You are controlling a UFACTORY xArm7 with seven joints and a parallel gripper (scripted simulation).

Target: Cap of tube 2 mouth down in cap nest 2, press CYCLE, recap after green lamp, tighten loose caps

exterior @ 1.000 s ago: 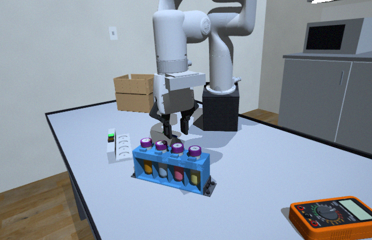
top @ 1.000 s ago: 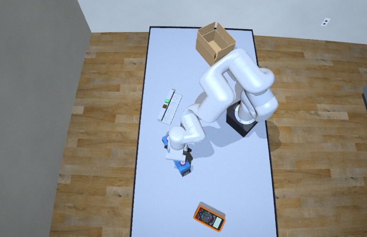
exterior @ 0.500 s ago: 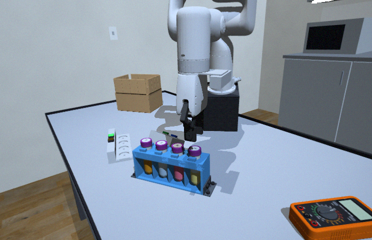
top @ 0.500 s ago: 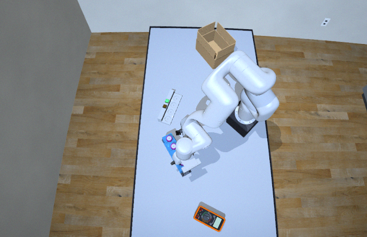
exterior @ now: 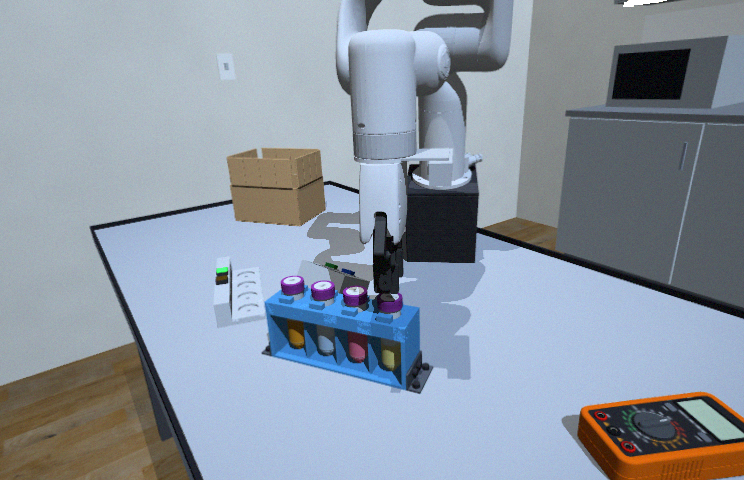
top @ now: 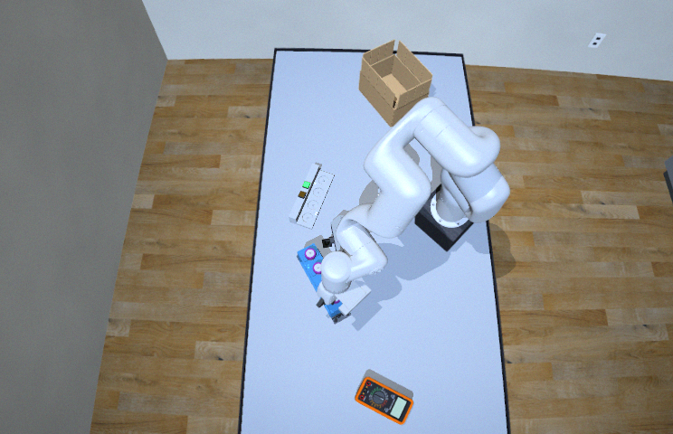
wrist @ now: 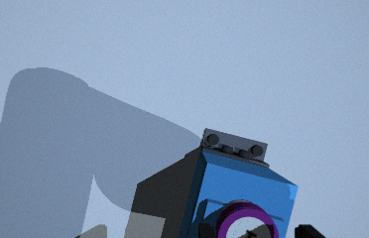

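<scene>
My gripper is now 4 cm above the cap marked 1. From my hand the other things lie so: cap 3: 7 cm ahead, 8 cm to the right, 4 cm below; then cap 4: 10 cm ahead, 12 cm to the right, 4 cm below; then purple cap marked 2: 4 cm ahead, 4 cm to the right, 4 cm below.
</scene>
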